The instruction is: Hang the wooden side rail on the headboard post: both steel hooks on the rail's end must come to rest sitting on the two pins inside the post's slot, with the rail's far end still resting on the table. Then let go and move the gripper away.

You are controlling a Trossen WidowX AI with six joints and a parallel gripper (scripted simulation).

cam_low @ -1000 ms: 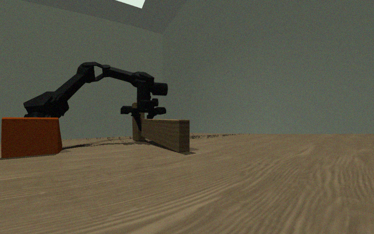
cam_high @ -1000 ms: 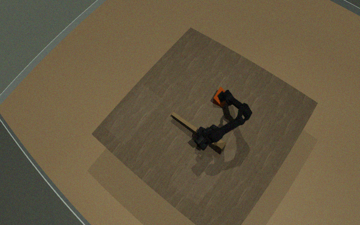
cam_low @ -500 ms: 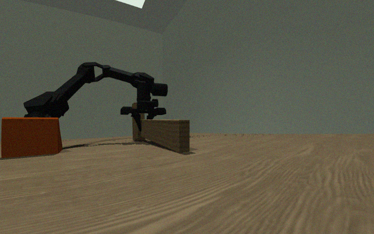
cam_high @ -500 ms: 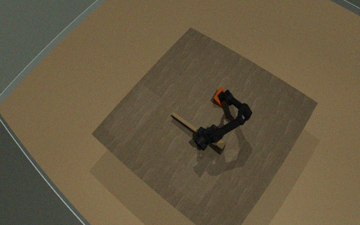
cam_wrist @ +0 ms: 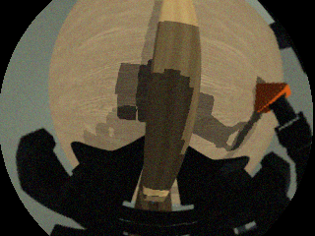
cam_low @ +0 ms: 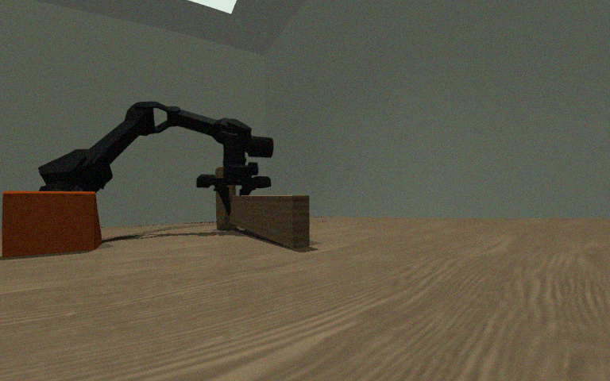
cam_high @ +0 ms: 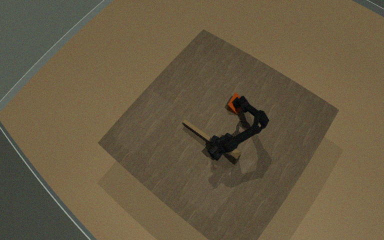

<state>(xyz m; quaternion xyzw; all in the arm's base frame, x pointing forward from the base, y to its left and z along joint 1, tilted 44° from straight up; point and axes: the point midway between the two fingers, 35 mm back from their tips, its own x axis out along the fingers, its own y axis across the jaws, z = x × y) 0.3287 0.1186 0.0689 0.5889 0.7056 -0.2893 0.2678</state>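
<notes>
My gripper tip is now 100 mm to the right of the headboard post and 50 mm below it.
</notes>
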